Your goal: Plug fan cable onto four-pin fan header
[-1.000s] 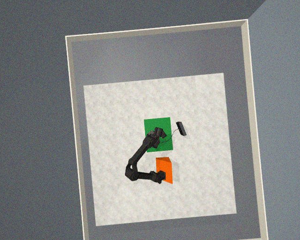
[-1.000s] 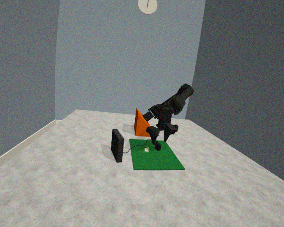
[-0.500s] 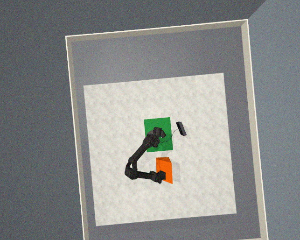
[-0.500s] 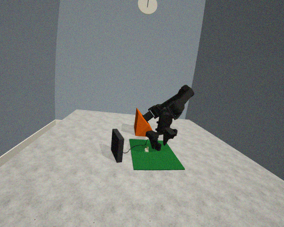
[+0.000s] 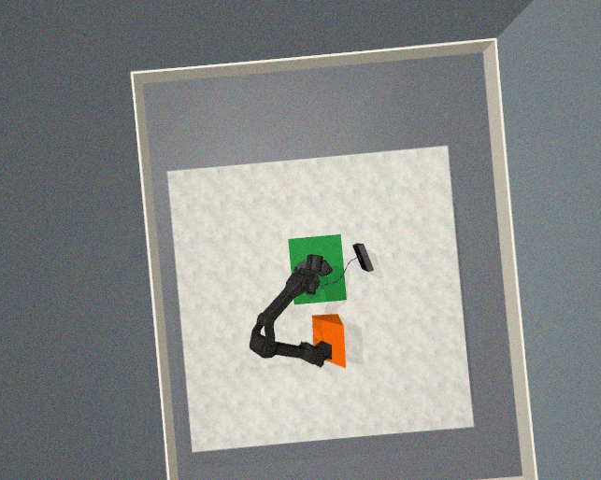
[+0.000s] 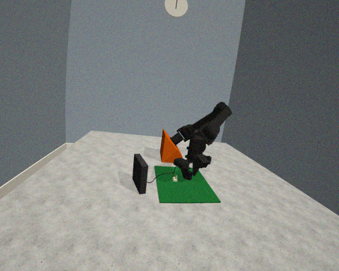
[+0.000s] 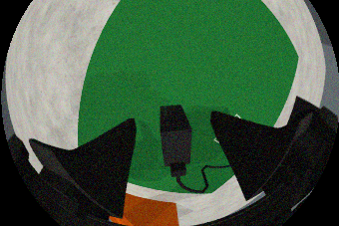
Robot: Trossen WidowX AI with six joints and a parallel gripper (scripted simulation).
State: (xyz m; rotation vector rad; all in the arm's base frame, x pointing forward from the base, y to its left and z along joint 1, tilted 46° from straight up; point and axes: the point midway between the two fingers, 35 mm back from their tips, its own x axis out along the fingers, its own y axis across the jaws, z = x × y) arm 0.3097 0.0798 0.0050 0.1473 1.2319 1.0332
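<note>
Right now the green board is 3 cm to the right of my gripper tip, 3 cm below it and 2 cm ahead of it. The rest, counted from my gripper tip: white four-pin header: 7 cm to the right, 2 cm below, 1 cm ahead; black plug: 1 cm behind, 1 cm above; black fan: 22 cm to the right, 8 cm ahead, 4 cm above.
</note>
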